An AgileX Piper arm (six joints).
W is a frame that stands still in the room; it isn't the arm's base.
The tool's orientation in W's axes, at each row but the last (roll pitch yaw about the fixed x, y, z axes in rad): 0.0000 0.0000 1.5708; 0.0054 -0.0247 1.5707; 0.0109 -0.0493 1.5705; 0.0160 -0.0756 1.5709; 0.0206 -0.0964 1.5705; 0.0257 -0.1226 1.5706
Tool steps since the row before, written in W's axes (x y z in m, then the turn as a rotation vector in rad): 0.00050 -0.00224 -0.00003 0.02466 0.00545 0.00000; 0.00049 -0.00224 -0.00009 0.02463 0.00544 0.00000; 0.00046 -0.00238 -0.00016 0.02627 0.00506 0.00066; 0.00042 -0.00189 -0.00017 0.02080 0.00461 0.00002; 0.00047 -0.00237 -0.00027 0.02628 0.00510 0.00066; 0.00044 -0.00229 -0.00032 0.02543 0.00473 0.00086
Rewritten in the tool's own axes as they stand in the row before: -0.00224 -0.00050 -0.00003 0.00545 -0.02466 0.00000; -0.00224 -0.00049 -0.00003 0.00544 -0.02463 0.00000; -0.00238 -0.00046 -0.00004 0.00509 -0.02626 0.00070; -0.00190 -0.00042 -0.00002 0.00460 -0.02080 0.00000; -0.00238 -0.00047 -0.00003 0.00515 -0.02627 0.00071; -0.00231 -0.00044 -0.00003 0.00480 -0.02541 0.00093
